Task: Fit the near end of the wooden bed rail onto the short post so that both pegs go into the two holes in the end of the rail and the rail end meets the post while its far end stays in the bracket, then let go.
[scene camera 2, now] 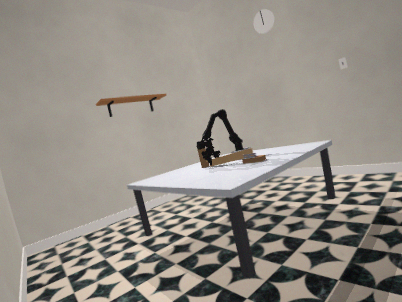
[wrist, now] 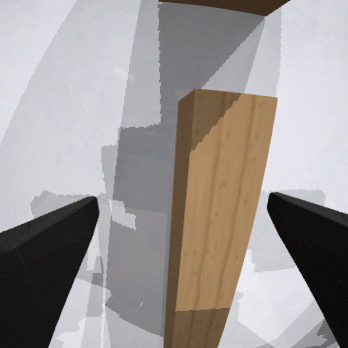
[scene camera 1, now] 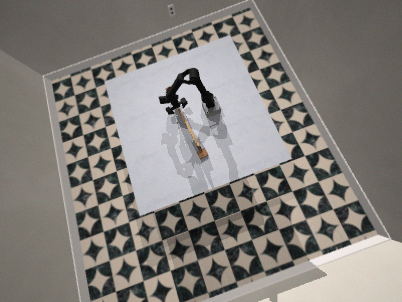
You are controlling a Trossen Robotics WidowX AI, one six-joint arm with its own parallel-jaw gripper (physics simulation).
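The wooden rail (scene camera 1: 191,131) (scene camera 2: 230,157) (wrist: 215,210) runs from near the short post to the bracket (scene camera 1: 201,149). In the wrist view its near end is apart from the brown post (scene camera 2: 203,162) (wrist: 225,6), with table surface between them, and the rail slants slightly. No pegs or holes can be made out. The far end is at the bracket on its wooden block (scene camera 1: 202,154) (scene camera 2: 255,159); how it sits there is too small to tell. My gripper (scene camera 1: 177,106) (scene camera 2: 211,154) (wrist: 184,202) is open, its fingers on either side of the rail near the post, gripping nothing.
The arm's base (scene camera 1: 211,107) stands on the white table (scene camera 1: 250,125) (scene camera 2: 175,182), to one side of the rail. Shadows of the arm fall across the table beside the rail. A wall shelf (scene camera 2: 131,99) hangs on the wall away from the table.
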